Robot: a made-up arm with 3 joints.
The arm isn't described. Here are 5 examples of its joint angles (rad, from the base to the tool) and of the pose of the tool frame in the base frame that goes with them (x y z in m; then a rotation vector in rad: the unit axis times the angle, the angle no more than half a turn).
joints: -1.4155 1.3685 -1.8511
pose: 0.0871 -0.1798 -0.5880 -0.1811 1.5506 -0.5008
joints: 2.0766 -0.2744 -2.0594
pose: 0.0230 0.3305 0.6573 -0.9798 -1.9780 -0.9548
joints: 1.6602 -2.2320 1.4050
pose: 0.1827 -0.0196 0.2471 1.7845 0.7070 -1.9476
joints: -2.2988 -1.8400 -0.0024
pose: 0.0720 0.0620 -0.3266 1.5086 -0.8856 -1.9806
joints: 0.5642 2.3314 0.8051
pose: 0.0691 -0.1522 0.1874 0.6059 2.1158 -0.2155
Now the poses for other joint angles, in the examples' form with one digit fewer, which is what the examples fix.
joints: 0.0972 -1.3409 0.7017
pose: 0.135 -0.193 0.190 -0.550 -1.257 0.656
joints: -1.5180 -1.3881 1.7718
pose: 0.085 0.139 -0.149 -0.055 -1.570 0.343
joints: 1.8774 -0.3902 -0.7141
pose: 0.278 0.247 0.528 -1.628 -0.891 -0.130
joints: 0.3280 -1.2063 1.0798
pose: 0.110 -0.160 0.137 -0.916 -0.934 1.130
